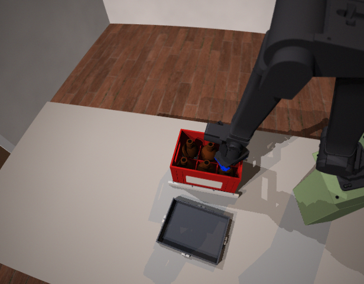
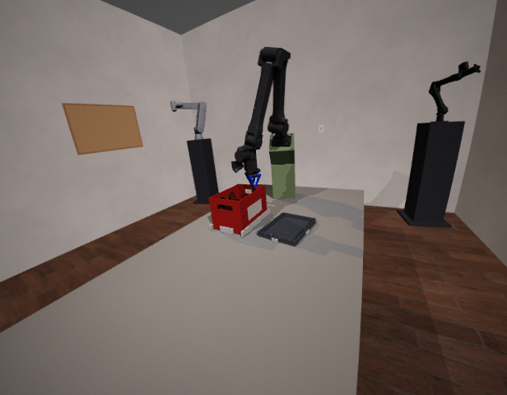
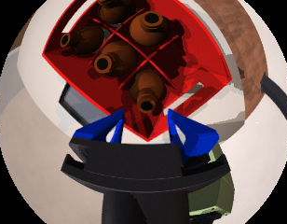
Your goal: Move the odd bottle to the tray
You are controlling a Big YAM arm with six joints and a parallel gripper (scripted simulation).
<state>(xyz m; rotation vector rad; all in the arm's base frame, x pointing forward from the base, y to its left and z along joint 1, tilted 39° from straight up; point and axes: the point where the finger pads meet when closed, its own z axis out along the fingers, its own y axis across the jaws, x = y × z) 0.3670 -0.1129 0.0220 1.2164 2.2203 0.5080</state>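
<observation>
The crate is 7 cm ahead of my hand, 6 cm to the right of it and 11 cm below it. Round my hand: dark grey tray: 13 cm ahead, 21 cm to the left, 18 cm below; then brown bottle: 17 cm ahead, 3 cm to the right, 10 cm below.
</observation>
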